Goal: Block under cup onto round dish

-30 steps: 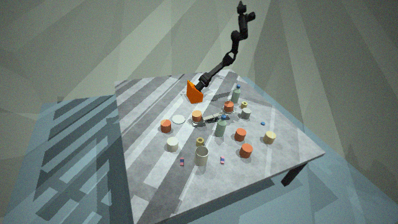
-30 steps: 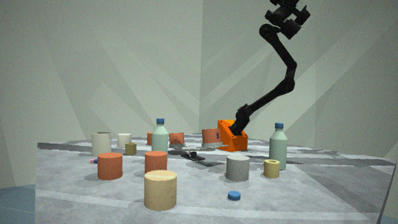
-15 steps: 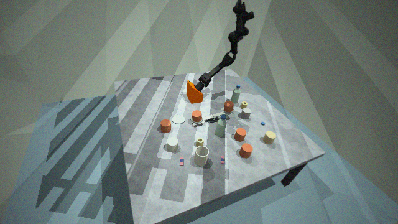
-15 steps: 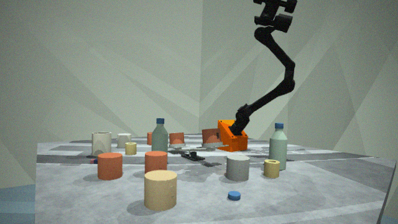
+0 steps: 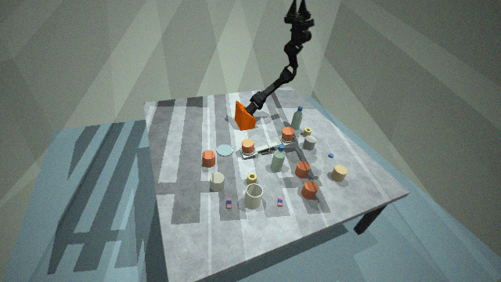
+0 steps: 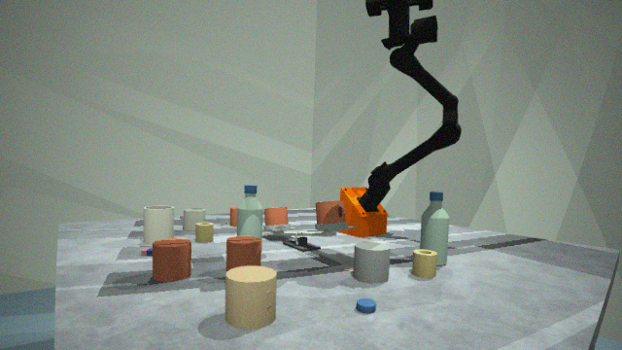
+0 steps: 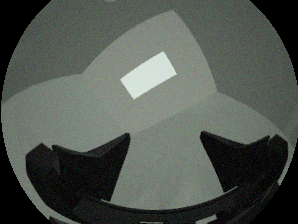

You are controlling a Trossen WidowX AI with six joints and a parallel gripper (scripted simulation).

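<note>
My gripper tip is 23 cm short of the small grey block, 26 cm to the left of it and 74 cm above it. Round my gripper tip: grey cylinder: 26 cm ahead, 17 cm to the left, 75 cm below; then pale blue round dish: 17 cm ahead, 39 cm to the right, 78 cm below; then blue cap: 36 cm ahead, 25 cm to the left, 78 cm below.
</note>
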